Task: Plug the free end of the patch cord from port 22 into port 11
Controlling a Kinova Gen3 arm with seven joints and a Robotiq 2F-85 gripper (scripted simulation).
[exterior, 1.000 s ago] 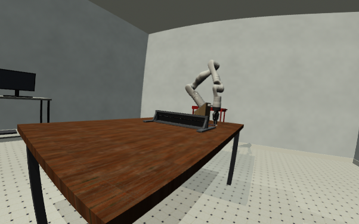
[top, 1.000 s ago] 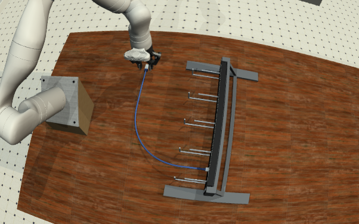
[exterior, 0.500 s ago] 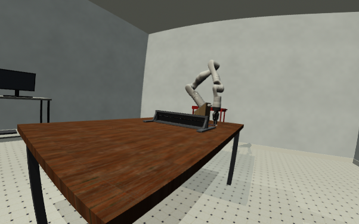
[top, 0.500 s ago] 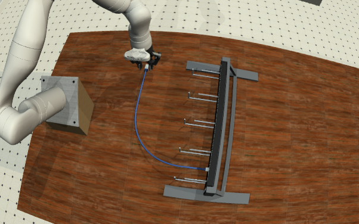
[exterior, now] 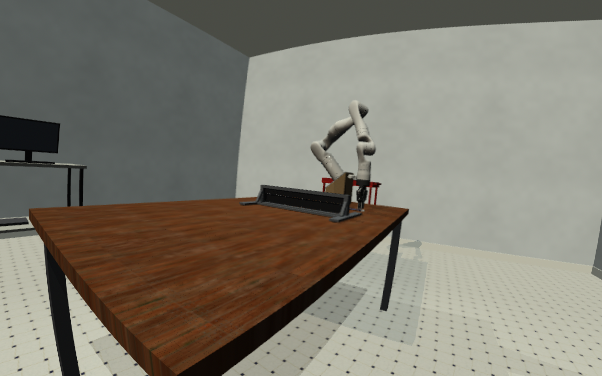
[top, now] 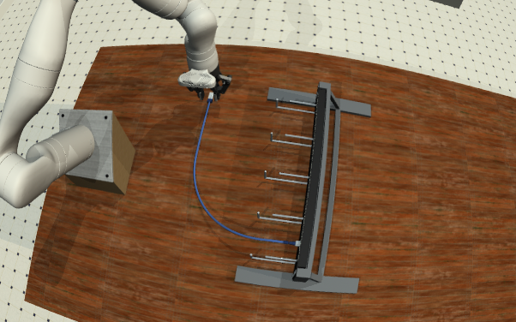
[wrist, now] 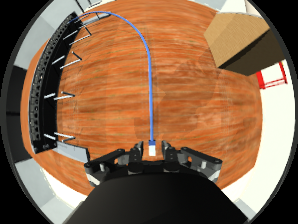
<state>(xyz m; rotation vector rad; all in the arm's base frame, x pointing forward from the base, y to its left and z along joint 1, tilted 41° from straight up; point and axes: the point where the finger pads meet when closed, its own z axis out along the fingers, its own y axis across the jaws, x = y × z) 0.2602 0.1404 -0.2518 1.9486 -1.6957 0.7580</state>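
Now: the plug 3 cm below my hand and 1 cm to the left of it.
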